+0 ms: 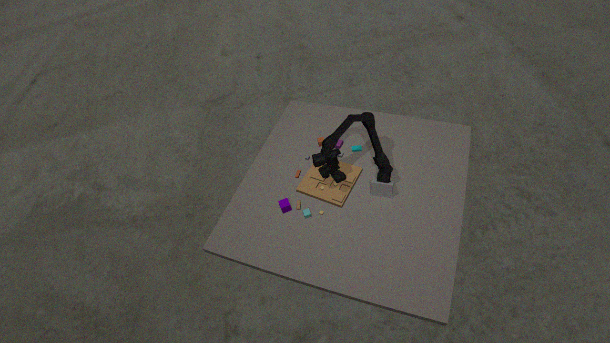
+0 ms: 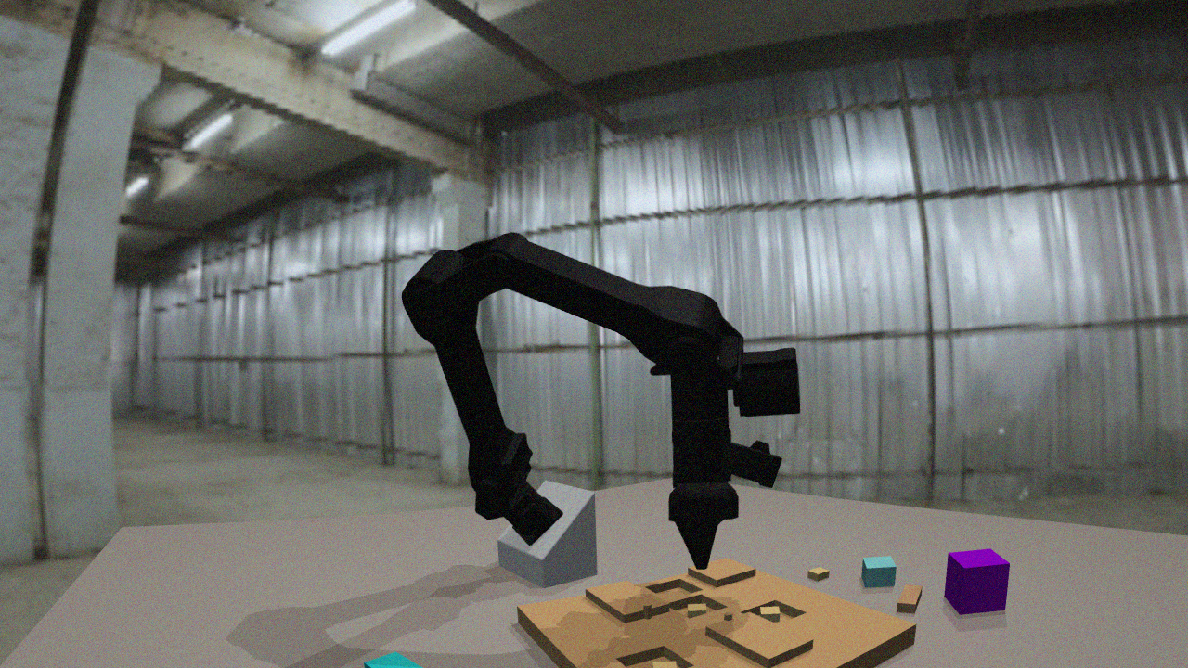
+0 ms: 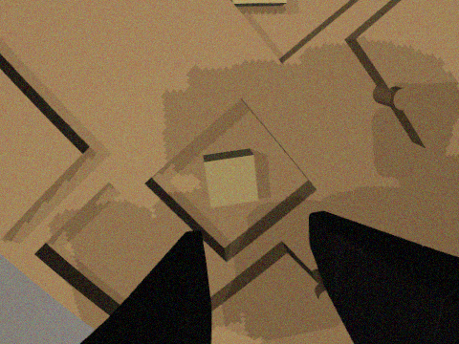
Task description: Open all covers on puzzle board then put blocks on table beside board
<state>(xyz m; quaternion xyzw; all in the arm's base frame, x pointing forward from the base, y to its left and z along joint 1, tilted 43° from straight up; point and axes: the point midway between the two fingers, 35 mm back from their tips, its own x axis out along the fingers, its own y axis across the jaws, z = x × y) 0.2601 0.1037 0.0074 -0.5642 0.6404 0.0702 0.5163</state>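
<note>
My gripper tip is now 70 mm short of the light blue block, 240 mm to the right of it and 60 mm above it. Also, from my gripper tip: brown block: 150 mm ahead, 230 mm to the right, 50 mm below; then purple cube: 200 mm ahead, 240 mm to the left, 50 mm below; then orange piece: 140 mm ahead, 200 mm to the left, 70 mm below.
</note>
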